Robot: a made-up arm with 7 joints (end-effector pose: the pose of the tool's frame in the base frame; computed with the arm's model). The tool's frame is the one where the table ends. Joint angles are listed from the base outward.
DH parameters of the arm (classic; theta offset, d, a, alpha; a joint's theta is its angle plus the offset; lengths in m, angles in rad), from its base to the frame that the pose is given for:
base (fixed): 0.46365 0 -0.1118 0
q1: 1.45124 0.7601 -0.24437 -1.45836
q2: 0 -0.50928 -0.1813 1.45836
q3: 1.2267 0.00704 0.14 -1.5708
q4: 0 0.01 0 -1.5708
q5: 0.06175 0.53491 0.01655 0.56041
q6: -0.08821 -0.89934 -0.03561 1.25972
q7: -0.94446 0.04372 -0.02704 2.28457
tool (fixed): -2.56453 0.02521 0 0
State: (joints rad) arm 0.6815 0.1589 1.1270 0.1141 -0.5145 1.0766 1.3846
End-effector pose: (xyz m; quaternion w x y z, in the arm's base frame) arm 0.2244 -0.2714 0.9870 0.5709 -0.1640 -0.5418 0.5947
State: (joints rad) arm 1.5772 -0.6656 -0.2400 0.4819 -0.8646 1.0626 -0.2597
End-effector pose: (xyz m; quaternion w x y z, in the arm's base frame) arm -0.1727 0.1939 0.9778 0.4935 -0.1637 0.2726 0.8096
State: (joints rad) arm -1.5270 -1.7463 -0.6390 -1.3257 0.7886 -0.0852 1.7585
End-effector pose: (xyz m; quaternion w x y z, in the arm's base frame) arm 0.2566 -0.8320 0.5108 0.7189 0.6689 0.1882 -0.0185
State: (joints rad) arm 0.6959 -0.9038 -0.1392 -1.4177 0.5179 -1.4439 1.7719
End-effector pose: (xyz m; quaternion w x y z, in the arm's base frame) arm 0.3148 0.6744 0.6275 0.2995 0.4809 0.4242 0.7065
